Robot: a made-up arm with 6 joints. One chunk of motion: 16 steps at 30 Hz.
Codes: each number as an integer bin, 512 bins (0 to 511) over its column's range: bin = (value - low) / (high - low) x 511, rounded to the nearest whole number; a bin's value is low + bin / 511 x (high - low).
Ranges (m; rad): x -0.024..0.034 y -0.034..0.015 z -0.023..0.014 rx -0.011..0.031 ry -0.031..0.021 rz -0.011..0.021
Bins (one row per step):
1: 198 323 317 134 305 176
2: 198 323 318 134 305 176
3: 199 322 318 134 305 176
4: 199 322 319 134 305 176
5: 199 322 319 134 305 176
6: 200 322 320 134 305 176
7: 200 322 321 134 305 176
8: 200 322 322 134 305 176
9: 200 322 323 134 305 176
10: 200 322 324 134 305 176
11: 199 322 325 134 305 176
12: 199 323 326 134 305 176
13: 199 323 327 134 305 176
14: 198 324 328 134 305 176
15: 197 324 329 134 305 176
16: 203 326 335 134 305 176
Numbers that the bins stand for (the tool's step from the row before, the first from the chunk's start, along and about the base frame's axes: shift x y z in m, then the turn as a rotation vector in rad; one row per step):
1: -0.00153 -0.00303 -0.00005 0.00001 0.00004 0.00002
2: -0.00153 -0.00303 0.00003 0.00001 0.00004 0.00002
3: -0.00141 -0.00312 0.00003 0.00001 0.00004 0.00002
4: -0.00141 -0.00312 0.00010 0.00001 0.00004 0.00002
5: -0.00141 -0.00312 0.00010 0.00001 0.00004 0.00002
6: -0.00130 -0.00312 0.00017 0.00001 0.00004 0.00002
7: -0.00130 -0.00312 0.00024 0.00001 0.00004 0.00002
8: -0.00130 -0.00312 0.00032 0.00001 0.00004 0.00002
9: -0.00130 -0.00312 0.00039 0.00001 0.00004 0.00002
10: -0.00130 -0.00312 0.00046 0.00001 0.00004 0.00002
11: -0.00141 -0.00312 0.00053 0.00001 0.00004 0.00002
12: -0.00141 -0.00303 0.00060 0.00001 0.00004 0.00002
13: -0.00141 -0.00303 0.00068 0.00001 0.00004 0.00002
14: -0.00153 -0.00293 0.00075 0.00001 0.00004 0.00002
15: -0.00164 -0.00293 0.00082 0.00001 0.00004 0.00002
16: -0.00096 -0.00274 0.00126 0.00001 0.00004 0.00002

